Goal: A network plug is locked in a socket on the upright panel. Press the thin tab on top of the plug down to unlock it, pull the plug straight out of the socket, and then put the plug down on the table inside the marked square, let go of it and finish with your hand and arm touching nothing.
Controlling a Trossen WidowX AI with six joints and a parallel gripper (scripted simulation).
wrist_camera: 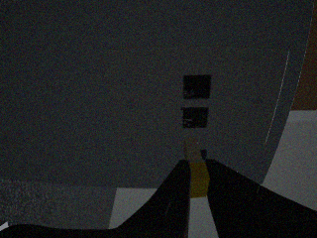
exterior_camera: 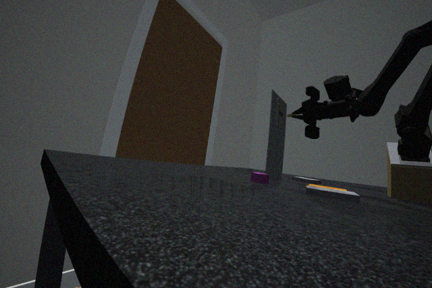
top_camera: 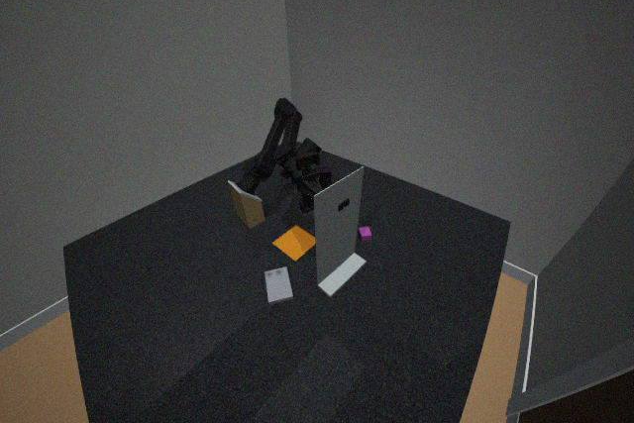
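The orange marked square lies 260 mm below my gripper tip, 130 mm behind it and 10 mm to the right of it. Round my gripper tip: grey upright panel: 100 mm below, 60 mm ahead, 10 mm to the left; network plug: right at my gripper tip.
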